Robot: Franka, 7 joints.
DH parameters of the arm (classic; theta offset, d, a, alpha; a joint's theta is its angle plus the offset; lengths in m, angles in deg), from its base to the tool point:
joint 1: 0 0.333 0 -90
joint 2: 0 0 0 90
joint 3: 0 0.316 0.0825 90
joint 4: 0 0 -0.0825 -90
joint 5: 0 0.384 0 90
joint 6: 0 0 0.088 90
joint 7: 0 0.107 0 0
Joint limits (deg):
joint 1: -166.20..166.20
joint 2: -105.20..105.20
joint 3: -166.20..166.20
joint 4: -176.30..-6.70
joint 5: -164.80..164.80
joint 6: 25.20..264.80
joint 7: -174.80..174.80
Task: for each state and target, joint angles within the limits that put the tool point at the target. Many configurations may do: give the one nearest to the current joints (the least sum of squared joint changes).
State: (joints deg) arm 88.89 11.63 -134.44 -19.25 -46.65 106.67 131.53
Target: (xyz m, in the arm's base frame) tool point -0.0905 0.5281 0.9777
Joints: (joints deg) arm 103.96 45.86 -135.17 -6.70 -48.32 120.39 131.53
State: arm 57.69 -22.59 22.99 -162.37 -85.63 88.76 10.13
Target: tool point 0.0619 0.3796 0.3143
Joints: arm 65.24 -10.22 30.96 -154.35 -88.21 95.62 10.13
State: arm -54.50 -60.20 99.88 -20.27 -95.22 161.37 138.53
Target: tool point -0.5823 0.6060 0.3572
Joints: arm -38.66 -82.15 104.44 -13.81 -94.53 166.20 138.53
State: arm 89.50 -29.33 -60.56 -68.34 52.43 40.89 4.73
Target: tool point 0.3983 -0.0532 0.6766
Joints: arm 84.65 -34.38 -77.49 -91.05 42.00 35.97 4.73
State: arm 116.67 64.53 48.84 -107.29 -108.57 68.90 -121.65
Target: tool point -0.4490 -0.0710 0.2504
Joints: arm 126.18 48.44 81.41 -135.90 -97.04 55.62 -121.65
